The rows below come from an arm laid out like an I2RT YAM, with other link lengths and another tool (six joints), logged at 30 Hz.
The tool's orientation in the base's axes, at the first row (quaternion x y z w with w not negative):
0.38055, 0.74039, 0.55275, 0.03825
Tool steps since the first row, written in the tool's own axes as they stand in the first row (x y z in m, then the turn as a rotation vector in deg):
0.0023, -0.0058, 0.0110, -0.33, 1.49, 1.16
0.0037, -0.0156, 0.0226, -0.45, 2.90, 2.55
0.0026, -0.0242, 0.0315, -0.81, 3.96, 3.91
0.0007, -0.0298, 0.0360, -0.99, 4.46, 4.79
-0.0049, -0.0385, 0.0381, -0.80, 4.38, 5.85
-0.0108, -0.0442, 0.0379, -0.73, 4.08, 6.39
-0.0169, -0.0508, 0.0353, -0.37, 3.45, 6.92
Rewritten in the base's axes. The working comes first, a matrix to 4 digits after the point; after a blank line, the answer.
The tool's axes in the first row as the columns of a matrix, in the base's axes (used below as rounded here):
-0.7074, 0.5212, 0.4773
0.6058, 0.0993, 0.7894
0.3641, 0.8476, -0.3860

0.0006, 0.0095, -0.0083, 1.56, 0.86, 0.70
0.0000, 0.0185, -0.0206, 3.05, 2.03, 1.31
0.0006, 0.0240, -0.0317, 4.50, 2.99, 1.55
0.0012, 0.0259, -0.0389, 5.31, 3.62, 1.57
0.0016, 0.0233, -0.0491, 5.64, 4.57, 1.16
0.0027, 0.0190, -0.0560, 5.69, 5.01, 0.73
0.0023, 0.0126, -0.0628, 5.36, 5.58, 0.12

